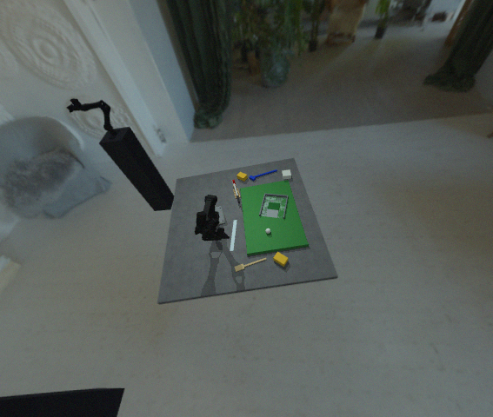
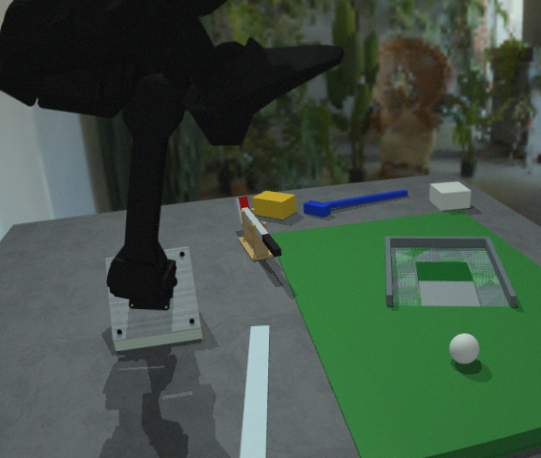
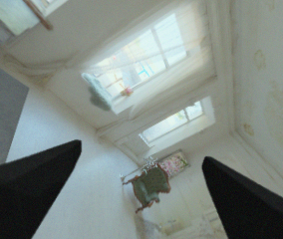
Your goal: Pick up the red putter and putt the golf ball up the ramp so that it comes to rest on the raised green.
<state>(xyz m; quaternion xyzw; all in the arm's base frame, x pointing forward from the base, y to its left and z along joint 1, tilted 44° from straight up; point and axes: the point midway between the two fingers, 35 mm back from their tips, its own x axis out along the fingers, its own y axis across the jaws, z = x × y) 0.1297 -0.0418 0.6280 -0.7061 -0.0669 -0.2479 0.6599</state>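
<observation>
My gripper tip is 48 cm above the pale blue strip, 31 cm to the right of it and 6 cm past it. Round my gripper tip: blue putter: 99 cm to the left, 47 cm below, 22 cm ahead; wooden rack: 78 cm to the left, 45 cm below, 5 cm behind; white golf ball: 46 cm below, 31 cm to the left, 23 cm ahead.
</observation>
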